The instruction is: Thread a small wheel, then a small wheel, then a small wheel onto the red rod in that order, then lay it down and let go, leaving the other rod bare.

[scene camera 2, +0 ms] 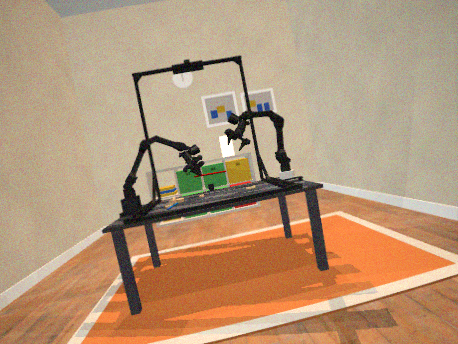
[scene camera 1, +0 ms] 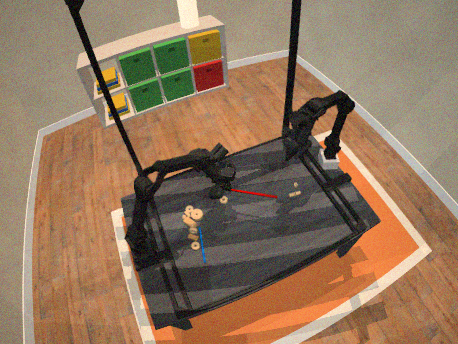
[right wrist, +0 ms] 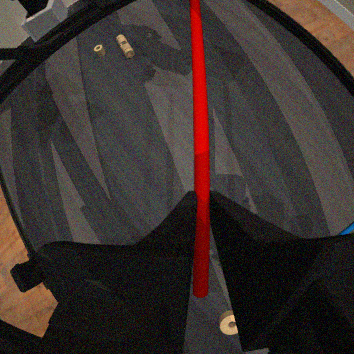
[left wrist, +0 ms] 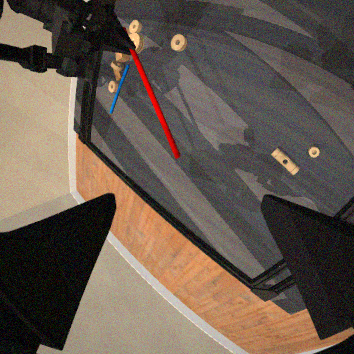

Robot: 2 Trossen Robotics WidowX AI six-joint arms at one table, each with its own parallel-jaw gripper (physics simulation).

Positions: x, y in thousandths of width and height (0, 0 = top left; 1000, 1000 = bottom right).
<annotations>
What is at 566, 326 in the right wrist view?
A red rod.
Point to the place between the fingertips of my right gripper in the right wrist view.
569, 558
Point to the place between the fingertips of my right gripper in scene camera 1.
505, 551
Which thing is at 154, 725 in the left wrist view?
My left gripper.
</annotations>
